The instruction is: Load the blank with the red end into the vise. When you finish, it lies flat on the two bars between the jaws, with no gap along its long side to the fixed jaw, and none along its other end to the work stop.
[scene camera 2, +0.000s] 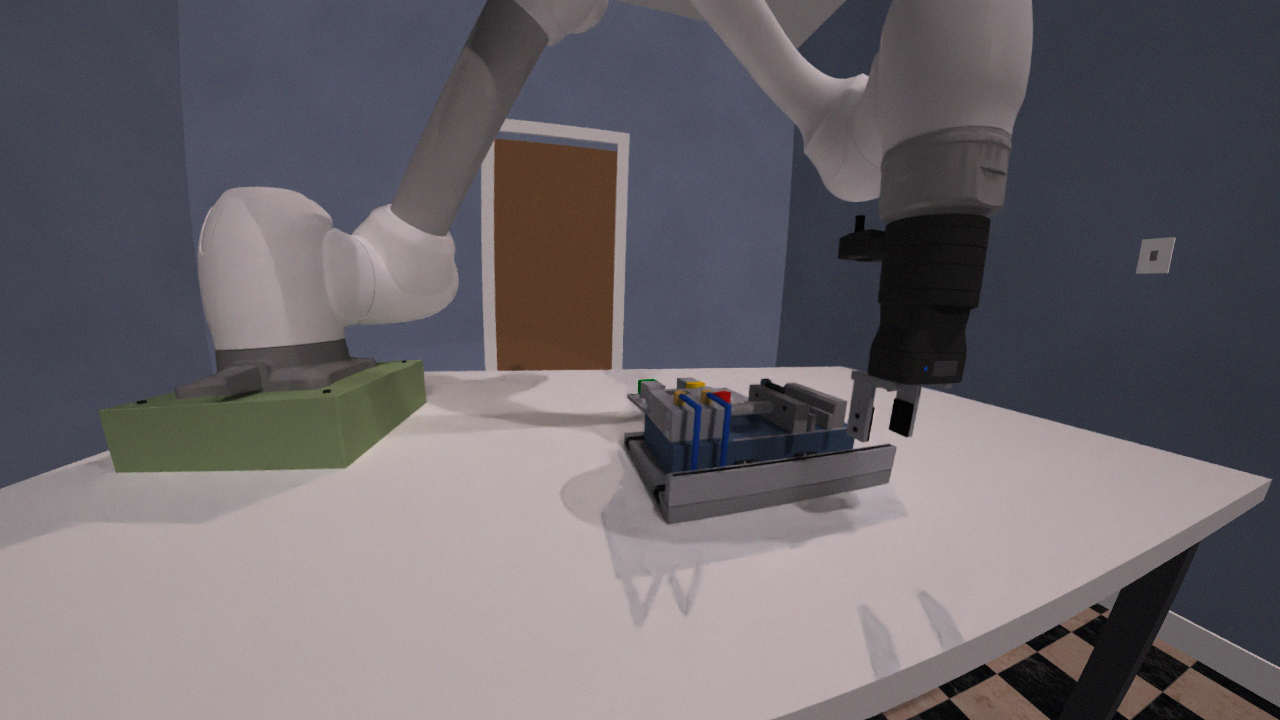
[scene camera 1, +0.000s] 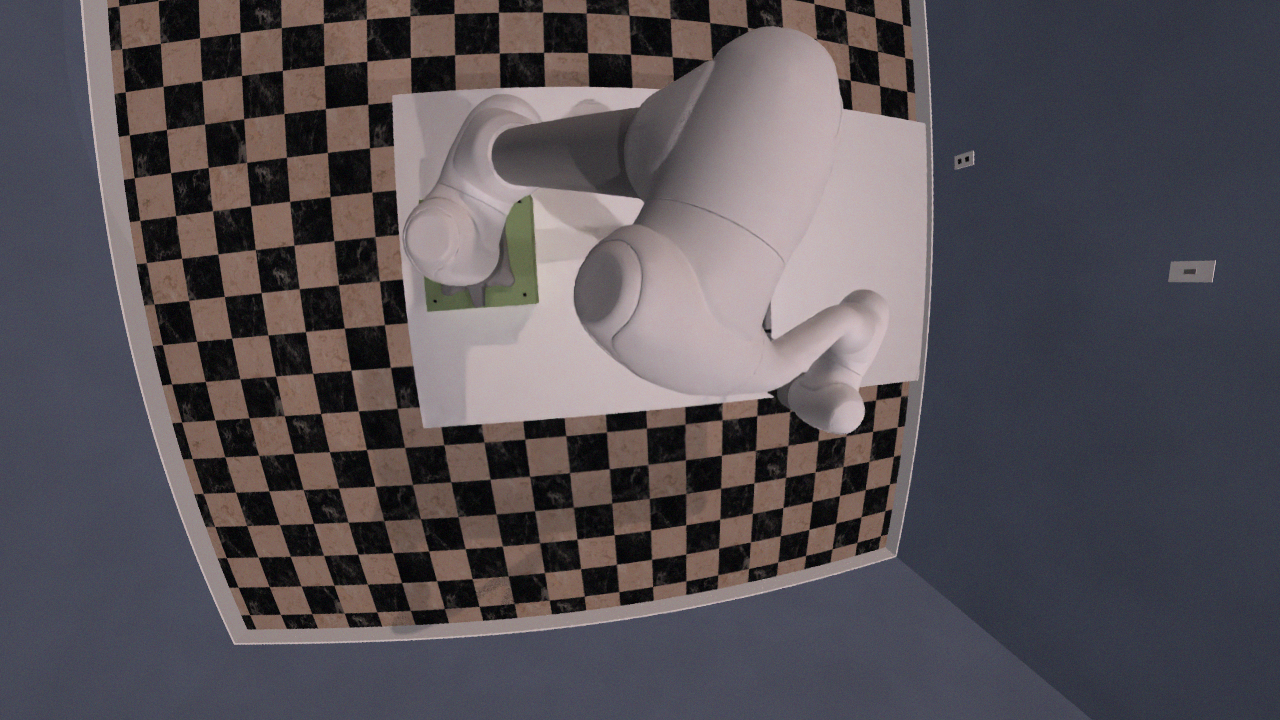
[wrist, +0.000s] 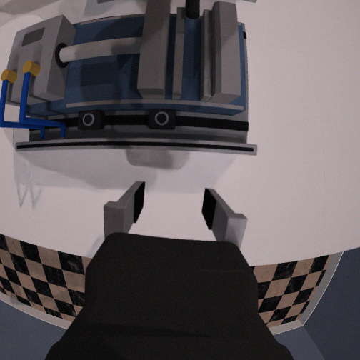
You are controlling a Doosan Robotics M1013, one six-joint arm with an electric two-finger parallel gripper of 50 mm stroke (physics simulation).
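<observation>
The red end (scene camera 2: 722,396) of the blank shows behind the vise in scene camera 2; the blank's body is mostly hidden. The vise (scene camera 2: 747,440) (wrist: 107,72) has a blue body. In the wrist view, its rod-side jaw (wrist: 154,60) and its outer jaw (wrist: 226,60) stand apart, with two narrow bars between them and no blank on these. A black cylinder (wrist: 192,7) shows at the far end of that space. My gripper (scene camera 2: 882,431) (wrist: 173,197) is open and empty, pointing down beside the vise's base, outside its long rail. The arm hides the gripper and blanks in scene camera 1.
Green (scene camera 2: 647,386) and yellow (scene camera 2: 694,385) ends show behind the vise. Blue hoses (scene camera 2: 725,434) (wrist: 24,100) rise at its cylinder end. A long grey rail (scene camera 2: 778,474) (wrist: 135,146) runs along its near side. The green robot base (scene camera 1: 525,259) (scene camera 2: 241,434) stands on the white table (scene camera 1: 572,367) (scene camera 2: 447,582).
</observation>
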